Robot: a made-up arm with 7 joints. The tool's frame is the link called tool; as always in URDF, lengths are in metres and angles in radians. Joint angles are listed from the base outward.
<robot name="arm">
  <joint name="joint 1" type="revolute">
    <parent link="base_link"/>
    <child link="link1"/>
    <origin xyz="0 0 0.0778" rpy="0 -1.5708 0"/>
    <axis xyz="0 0 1"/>
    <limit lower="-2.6" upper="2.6"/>
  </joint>
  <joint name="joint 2" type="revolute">
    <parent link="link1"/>
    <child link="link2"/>
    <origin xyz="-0.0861 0.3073 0.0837" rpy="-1.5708 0 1.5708"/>
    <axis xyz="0 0 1"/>
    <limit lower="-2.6" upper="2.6"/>
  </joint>
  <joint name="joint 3" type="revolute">
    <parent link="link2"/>
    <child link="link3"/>
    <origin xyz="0.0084 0.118 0.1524" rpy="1.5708 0 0"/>
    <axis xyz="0 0 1"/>
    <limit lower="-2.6" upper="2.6"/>
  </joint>
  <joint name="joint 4" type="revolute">
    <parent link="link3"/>
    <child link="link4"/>
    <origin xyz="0.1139 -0.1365 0.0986" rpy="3.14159 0 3.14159"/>
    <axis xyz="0 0 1"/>
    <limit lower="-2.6" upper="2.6"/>
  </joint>
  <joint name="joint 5" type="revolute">
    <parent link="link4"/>
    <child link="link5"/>
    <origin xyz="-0.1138 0.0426 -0.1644" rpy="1.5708 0 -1.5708"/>
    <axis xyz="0 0 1"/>
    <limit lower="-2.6" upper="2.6"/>
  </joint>
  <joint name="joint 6" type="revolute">
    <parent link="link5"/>
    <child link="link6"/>
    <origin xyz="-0.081 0.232 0.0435" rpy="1.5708 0 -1.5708"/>
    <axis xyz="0 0 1"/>
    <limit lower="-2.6" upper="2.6"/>
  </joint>
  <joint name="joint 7" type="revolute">
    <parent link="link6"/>
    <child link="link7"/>
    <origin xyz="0.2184 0.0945 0.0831" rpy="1.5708 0 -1.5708"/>
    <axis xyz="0 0 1"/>
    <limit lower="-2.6" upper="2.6"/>
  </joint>
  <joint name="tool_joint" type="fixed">
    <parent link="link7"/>
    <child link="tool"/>
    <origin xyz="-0.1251 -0.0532 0.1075" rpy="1.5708 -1.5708 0"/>
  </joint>
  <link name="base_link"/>
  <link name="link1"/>
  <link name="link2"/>
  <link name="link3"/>
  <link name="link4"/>
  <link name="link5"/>
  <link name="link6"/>
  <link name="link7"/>
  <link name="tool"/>
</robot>
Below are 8 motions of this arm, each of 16 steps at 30 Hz.
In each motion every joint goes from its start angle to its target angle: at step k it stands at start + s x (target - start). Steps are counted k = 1, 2, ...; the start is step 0. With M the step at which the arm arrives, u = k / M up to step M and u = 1 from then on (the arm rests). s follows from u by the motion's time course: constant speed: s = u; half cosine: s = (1 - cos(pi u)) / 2; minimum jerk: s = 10 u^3 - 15 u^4 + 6 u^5.
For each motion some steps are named. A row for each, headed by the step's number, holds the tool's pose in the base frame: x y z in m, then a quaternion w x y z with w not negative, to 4 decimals.
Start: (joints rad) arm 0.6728 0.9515 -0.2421 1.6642 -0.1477 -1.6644 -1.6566
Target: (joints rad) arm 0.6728 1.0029 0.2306 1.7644 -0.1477 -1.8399 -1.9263
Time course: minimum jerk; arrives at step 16
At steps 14, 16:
14: 0.3411 0.3236 -0.3293 0.2326 -0.6362 -0.7055 -0.2085
16: 0.3425 0.3212 -0.3312 0.2300 -0.6387 -0.7044 -0.2075

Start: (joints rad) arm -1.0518 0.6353 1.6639 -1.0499 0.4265 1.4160 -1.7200
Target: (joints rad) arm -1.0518 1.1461 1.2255 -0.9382 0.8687 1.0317 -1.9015
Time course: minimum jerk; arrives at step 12
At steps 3, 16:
3: -0.2804 0.0966 0.0687 0.3765 0.8291 -0.2656 0.3167
16: -0.4943 0.4386 0.2239 0.4449 0.6639 -0.5702 -0.1904

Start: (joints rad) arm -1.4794 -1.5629 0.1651 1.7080 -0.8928 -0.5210 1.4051
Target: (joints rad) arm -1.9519 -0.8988 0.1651 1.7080 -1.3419 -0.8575 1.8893
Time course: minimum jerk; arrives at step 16
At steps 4, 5, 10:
4: -0.2099 -0.0133 0.3415 0.6515 -0.6550 0.0223 -0.3821
5: -0.2071 -0.0157 0.3472 0.6733 -0.6414 0.0605 -0.3627
10: -0.1738 -0.0489 0.3744 0.7600 -0.5207 0.3222 -0.2178

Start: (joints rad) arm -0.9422 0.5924 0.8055 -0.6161 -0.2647 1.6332 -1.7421
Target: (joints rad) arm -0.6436 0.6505 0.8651 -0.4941 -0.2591 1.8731 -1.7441
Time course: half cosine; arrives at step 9
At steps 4, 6, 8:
4: 0.1555 0.4697 -0.1720 0.1147 -0.6016 0.5196 -0.5957
6: 0.1598 0.4361 -0.2176 0.0649 -0.5730 0.5090 -0.6390
8: 0.1619 0.4114 -0.2451 0.0334 -0.5520 0.4997 -0.6667

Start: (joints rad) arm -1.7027 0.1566 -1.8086 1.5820 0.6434 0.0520 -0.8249
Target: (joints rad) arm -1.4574 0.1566 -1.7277 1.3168 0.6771 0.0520 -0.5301
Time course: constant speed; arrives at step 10
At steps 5, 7, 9, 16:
5: -0.3317 -0.0971 -0.1397 0.4132 -0.8481 0.3210 -0.0836
7: -0.3257 -0.1309 -0.1166 0.3879 -0.8607 0.3107 -0.1107
9: -0.3193 -0.1614 -0.0893 0.3624 -0.8725 0.2979 -0.1369
16: -0.3160 -0.1752 -0.0742 0.3495 -0.8781 0.2906 -0.1496

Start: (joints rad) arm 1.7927 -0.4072 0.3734 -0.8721 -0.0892 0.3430 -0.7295
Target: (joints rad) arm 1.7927 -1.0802 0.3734 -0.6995 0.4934 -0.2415 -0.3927
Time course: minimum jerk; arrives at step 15
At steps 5, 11, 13, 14, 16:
5: -0.1047 -0.6855 -0.1602 0.2256 0.9451 0.1020 -0.2132
11: -0.2653 -0.6265 -0.0479 0.1480 0.9164 -0.2007 -0.3131
13: -0.2816 -0.6094 -0.0270 0.1409 0.9027 -0.2493 -0.3212
14: -0.2839 -0.6065 -0.0236 0.1400 0.9002 -0.2571 -0.3223
16: -0.2843 -0.6060 -0.0230 0.1398 0.8999 -0.2584 -0.3224

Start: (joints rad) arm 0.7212 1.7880 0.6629 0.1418 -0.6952 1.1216 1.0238
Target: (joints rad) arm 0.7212 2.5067 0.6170 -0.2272 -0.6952 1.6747 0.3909
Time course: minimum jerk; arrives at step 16
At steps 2, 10, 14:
2: 0.3889 -0.0920 -0.1761 0.2314 -0.3086 -0.8304 -0.4021
10: 0.1557 -0.3010 -0.0027 0.2112 0.4264 0.6465 0.5964
14: 0.0251 -0.3317 0.0269 0.3699 0.4223 0.5453 0.6225

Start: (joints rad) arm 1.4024 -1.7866 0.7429 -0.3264 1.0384 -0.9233 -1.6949
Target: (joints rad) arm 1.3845 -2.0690 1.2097 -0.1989 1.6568 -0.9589 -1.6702
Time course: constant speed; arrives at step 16
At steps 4, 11, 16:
4: -0.0262 -0.4626 0.0879 0.6021 0.4399 -0.1265 -0.6542
11: 0.0019 -0.4624 0.1211 0.6370 0.4894 -0.1587 -0.5740
16: 0.0175 -0.4695 0.1335 0.6454 0.5341 -0.1747 -0.5174

